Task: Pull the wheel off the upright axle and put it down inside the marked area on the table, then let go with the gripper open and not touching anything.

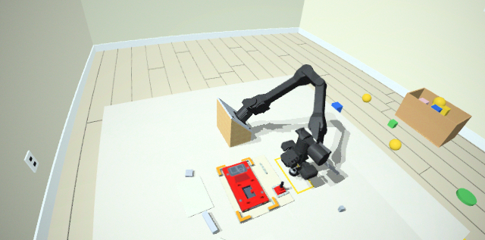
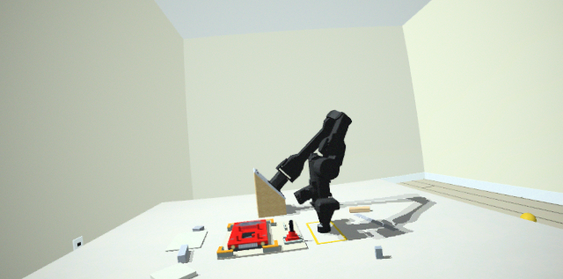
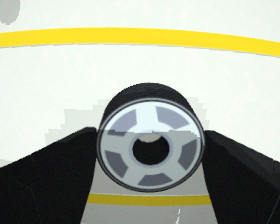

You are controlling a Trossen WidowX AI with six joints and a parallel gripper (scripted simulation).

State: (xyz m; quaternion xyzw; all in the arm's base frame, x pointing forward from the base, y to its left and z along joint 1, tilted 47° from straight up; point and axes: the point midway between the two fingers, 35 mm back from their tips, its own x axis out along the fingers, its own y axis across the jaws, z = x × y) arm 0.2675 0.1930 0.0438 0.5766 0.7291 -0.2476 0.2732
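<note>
Now: the wheel right at my gripper tip. Round my gripper tip: white sheet (42 cm to the right, 1 cm below); then upright axle (7 cm ahead, 10 cm to the right, 2 cm above).
</note>
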